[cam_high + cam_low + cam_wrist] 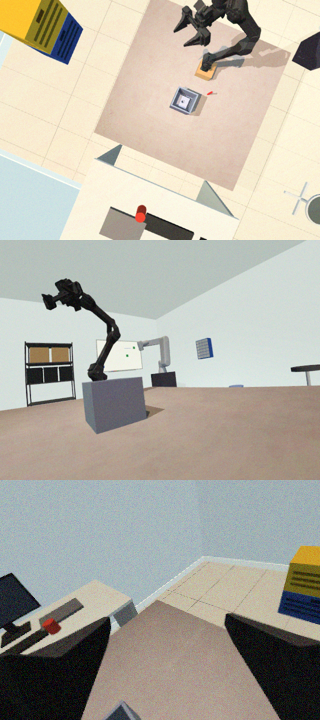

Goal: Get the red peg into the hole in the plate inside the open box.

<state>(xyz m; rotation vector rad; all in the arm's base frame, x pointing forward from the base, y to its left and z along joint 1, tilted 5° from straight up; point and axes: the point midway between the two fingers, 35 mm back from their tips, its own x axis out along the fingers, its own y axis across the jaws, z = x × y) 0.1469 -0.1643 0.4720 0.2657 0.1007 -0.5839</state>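
Right now my gripper tip is 48 cm above the red peg, 36 cm to the right of it and 3 cm past it.
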